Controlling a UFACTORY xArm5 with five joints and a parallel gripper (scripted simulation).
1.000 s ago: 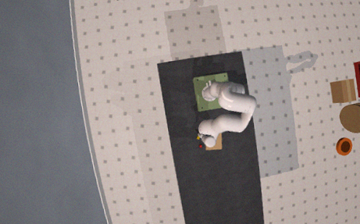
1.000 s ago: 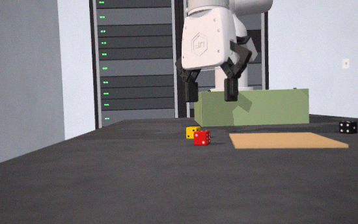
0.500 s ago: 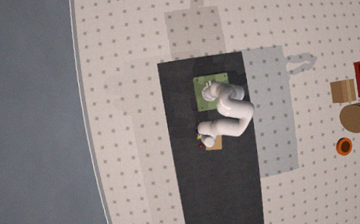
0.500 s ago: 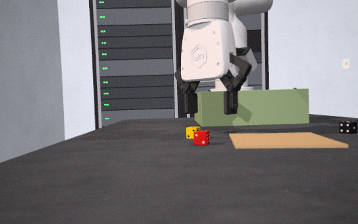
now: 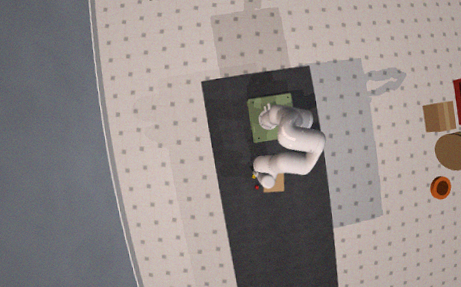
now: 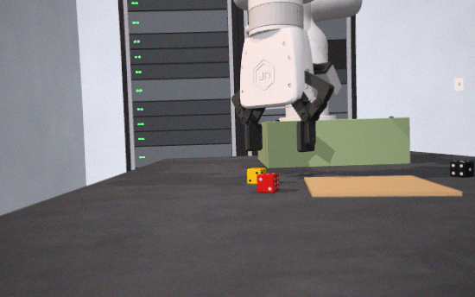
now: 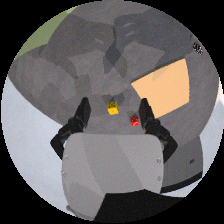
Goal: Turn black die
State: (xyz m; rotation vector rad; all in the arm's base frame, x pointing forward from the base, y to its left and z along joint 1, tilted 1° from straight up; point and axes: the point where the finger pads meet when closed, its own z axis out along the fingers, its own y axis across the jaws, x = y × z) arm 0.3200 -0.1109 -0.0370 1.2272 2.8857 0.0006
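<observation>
Now: hand 30 mm short of the yellow die, 30 mm to the left of it and 40 mm above it. Round my hand: tan mat 90 mm ahead, 90 mm to the left, 50 mm below; red die 100 mm ahead, 30 mm to the right, 40 mm below; black die 20 mm ahead, 240 mm to the left, 40 mm below.
</observation>
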